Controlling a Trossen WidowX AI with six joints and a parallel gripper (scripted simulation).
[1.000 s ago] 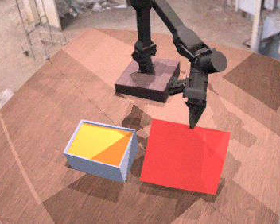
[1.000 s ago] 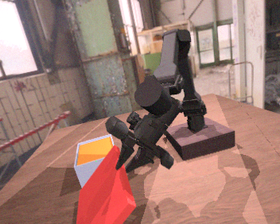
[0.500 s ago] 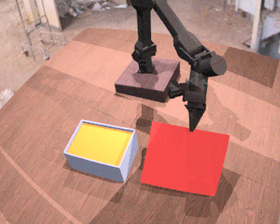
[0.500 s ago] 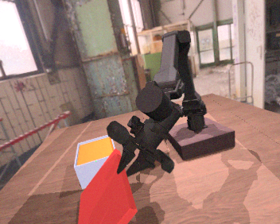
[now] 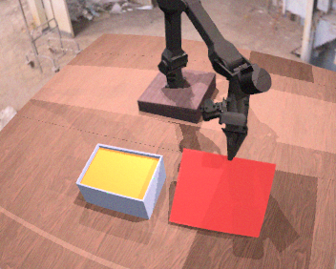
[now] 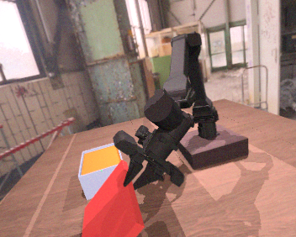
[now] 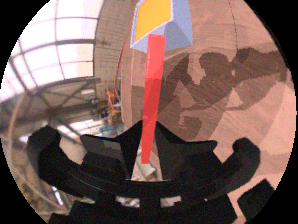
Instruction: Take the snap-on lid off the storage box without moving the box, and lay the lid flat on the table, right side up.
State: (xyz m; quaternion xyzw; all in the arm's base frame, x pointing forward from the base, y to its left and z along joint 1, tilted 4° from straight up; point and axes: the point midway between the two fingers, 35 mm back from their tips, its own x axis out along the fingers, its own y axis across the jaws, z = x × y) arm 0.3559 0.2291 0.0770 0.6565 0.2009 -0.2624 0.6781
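Now: the lid 7 cm ahead of my gripper tip, 5 cm below it and 1 cm to the right of it. Round my gripper tip: storage box (27 cm to the right, 8 cm below, 5 cm ahead).
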